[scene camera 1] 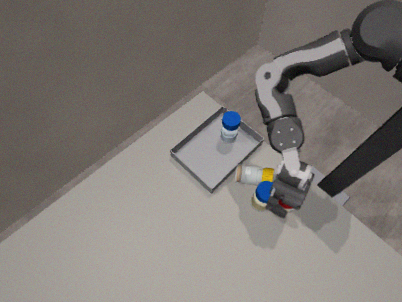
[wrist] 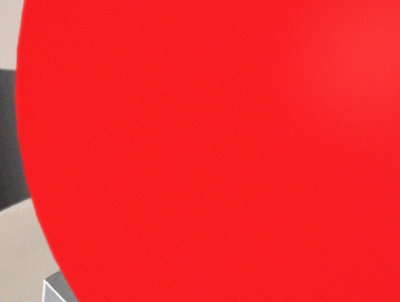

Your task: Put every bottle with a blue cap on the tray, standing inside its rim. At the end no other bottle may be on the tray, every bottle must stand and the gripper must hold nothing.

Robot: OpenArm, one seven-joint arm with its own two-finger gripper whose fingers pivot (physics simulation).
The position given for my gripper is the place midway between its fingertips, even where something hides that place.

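Note:
Scene camera 1 shows my gripper [scene camera 1: 282,195]; the wrist view shows a red-capped bottle [wrist: 159,150].

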